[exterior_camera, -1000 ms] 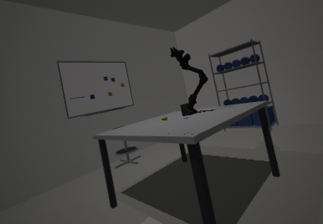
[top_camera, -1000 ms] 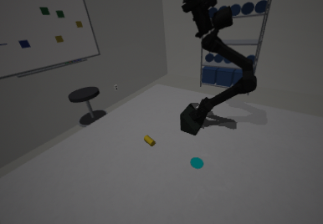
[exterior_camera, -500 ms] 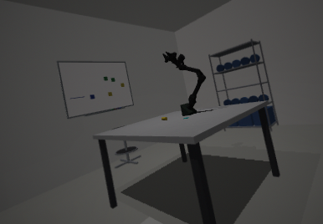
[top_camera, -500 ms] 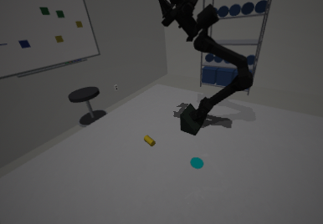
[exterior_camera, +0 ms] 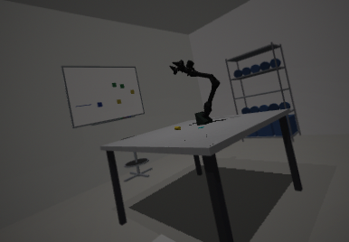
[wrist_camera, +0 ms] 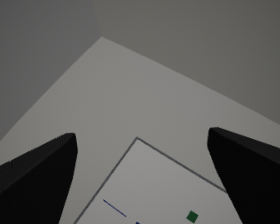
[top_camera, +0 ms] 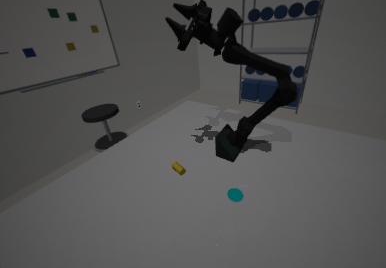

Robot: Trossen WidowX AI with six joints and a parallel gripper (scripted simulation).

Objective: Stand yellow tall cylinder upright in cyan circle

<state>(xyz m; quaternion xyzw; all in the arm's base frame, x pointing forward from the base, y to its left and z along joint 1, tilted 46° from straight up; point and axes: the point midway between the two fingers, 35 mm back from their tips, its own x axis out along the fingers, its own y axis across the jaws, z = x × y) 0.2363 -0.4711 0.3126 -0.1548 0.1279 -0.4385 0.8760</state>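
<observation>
Right now my gripper tip is 65 cm above the yellow tall cylinder, 7 cm short of it and 1 cm to the left of it. Round my gripper tip: cyan circle 67 cm below, 27 cm to the left, 3 cm ahead.
</observation>
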